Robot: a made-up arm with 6 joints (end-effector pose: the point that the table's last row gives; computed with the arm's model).
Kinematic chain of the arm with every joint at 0, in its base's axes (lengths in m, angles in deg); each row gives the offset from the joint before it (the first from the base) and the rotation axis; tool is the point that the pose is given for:
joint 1: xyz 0 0 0.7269 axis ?
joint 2: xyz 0.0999 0 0 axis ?
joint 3: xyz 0 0 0.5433 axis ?
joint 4: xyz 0 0 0.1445 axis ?
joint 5: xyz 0.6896 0 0 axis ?
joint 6: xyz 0.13 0 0 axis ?
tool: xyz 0 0 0
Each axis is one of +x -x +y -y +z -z.
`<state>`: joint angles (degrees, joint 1 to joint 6).
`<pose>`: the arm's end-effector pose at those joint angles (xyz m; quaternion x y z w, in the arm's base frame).
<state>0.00 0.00 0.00 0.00 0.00 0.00</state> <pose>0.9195 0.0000 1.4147 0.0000 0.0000 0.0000 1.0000</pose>
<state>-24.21 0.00 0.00 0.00 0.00 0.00</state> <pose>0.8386 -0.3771 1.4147 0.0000 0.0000 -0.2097 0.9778</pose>
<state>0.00 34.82 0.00 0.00 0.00 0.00</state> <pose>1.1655 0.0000 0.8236 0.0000 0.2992 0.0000 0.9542</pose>
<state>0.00 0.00 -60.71 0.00 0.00 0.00</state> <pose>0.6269 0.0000 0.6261 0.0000 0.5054 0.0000 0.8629</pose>
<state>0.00 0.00 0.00 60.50 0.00 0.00</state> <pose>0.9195 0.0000 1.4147 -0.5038 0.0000 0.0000 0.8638</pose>
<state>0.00 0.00 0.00 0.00 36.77 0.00</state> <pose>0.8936 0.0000 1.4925 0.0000 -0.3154 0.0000 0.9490</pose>
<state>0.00 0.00 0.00 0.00 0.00 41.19</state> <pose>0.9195 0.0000 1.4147 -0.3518 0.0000 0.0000 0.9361</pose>
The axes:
joint 1: +z
joint 2: +y
joint 3: -y
joint 4: -x
joint 5: -y
joint 6: -x

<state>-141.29 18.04 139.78 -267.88 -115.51 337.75</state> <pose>0.0763 0.2114 1.7040 -0.0065 0.4982 0.7818 0.3750</pose>
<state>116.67 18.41 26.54 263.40 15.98 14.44</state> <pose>-0.4431 0.9614 1.4966 0.4569 0.4904 0.5932 0.4460</pose>
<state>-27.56 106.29 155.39 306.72 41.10 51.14</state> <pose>0.8453 -0.5184 1.2979 -0.0119 -0.5990 -0.4196 0.6819</pose>
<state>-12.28 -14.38 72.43 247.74 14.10 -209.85</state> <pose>-0.1254 -0.0027 2.0750 -0.2324 -0.5647 -0.3657 0.7024</pose>
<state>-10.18 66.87 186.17 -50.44 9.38 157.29</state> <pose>0.0576 -0.0269 1.5762 -0.3792 -0.4708 -0.7561 0.2509</pose>
